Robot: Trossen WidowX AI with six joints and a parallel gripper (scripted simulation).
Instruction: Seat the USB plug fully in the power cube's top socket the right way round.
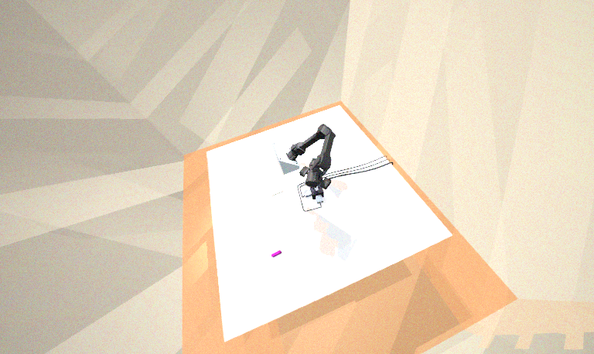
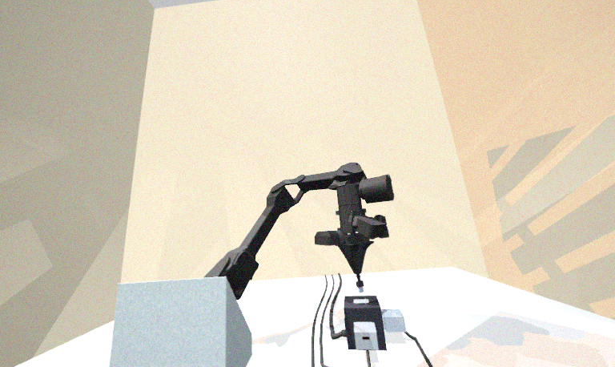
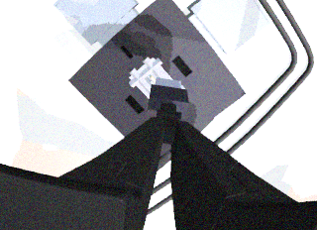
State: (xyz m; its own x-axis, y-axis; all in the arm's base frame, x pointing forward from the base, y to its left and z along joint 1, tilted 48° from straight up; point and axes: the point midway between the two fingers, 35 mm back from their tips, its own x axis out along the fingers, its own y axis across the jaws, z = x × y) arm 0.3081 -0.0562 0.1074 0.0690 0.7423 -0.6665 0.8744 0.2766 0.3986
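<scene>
Now: gripper tip 20 mm above the usb plug. Round my gripper tip: white-framed socket (60 mm below); then small magenta piece (380 mm to the right, 240 mm ahead, 120 mm below).
</scene>
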